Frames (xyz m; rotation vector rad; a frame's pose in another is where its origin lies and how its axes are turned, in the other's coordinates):
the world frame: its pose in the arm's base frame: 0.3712 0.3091 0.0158 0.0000 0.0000 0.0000
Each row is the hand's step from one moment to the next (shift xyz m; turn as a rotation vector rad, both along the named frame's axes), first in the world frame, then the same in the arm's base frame.
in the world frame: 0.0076 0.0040 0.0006 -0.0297 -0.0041 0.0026
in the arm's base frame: 0.0076 0.0040 0.0006 -0.0297 -0.0041 0.0026
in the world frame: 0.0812 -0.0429 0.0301 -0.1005 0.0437 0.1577
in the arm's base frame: 0.0812 -0.0429 0.0301 -0.1005 0.0437 0.1577
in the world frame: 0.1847 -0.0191 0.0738 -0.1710 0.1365 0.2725
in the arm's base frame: 0.1847 -0.0191 0.0738 -0.1710 0.1365 0.2725
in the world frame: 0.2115 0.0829 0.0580 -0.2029 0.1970 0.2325
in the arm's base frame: 0.2115 0.0829 0.0580 -0.2029 0.1970 0.2325
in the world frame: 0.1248 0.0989 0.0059 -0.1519 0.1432 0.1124
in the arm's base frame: 0.1248 0.0989 0.0059 -0.1519 0.1432 0.1124
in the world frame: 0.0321 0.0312 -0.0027 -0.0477 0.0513 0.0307
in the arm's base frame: 0.0321 0.0312 -0.0027 -0.0477 0.0513 0.0307
